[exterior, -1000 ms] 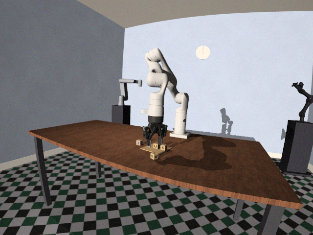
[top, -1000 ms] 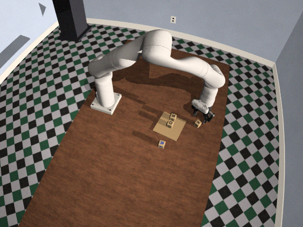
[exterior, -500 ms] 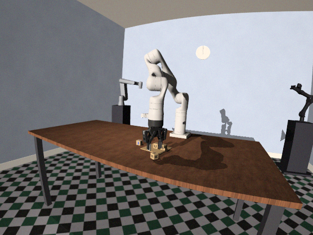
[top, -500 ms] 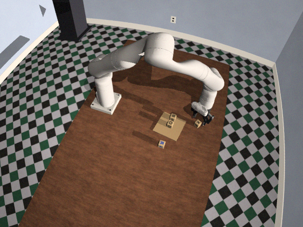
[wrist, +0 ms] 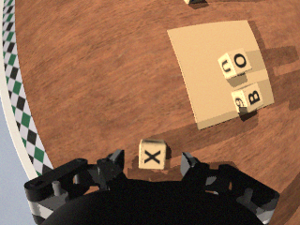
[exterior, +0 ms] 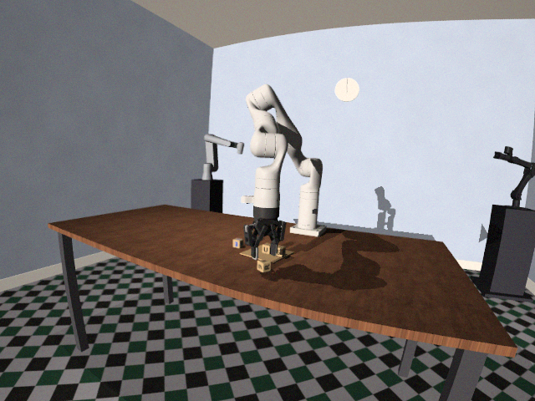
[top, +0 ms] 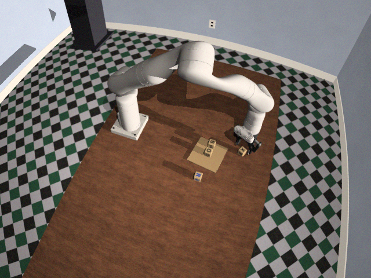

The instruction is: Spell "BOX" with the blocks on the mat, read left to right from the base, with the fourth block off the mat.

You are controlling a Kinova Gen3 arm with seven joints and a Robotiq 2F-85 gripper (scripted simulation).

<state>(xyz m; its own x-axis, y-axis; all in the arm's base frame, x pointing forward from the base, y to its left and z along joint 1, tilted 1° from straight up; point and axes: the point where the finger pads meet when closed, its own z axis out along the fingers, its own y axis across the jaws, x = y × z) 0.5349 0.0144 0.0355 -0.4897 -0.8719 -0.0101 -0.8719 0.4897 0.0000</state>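
Now: hand 15 cm past the tan mat, 5 cm to the left of it and 5 cm above it.
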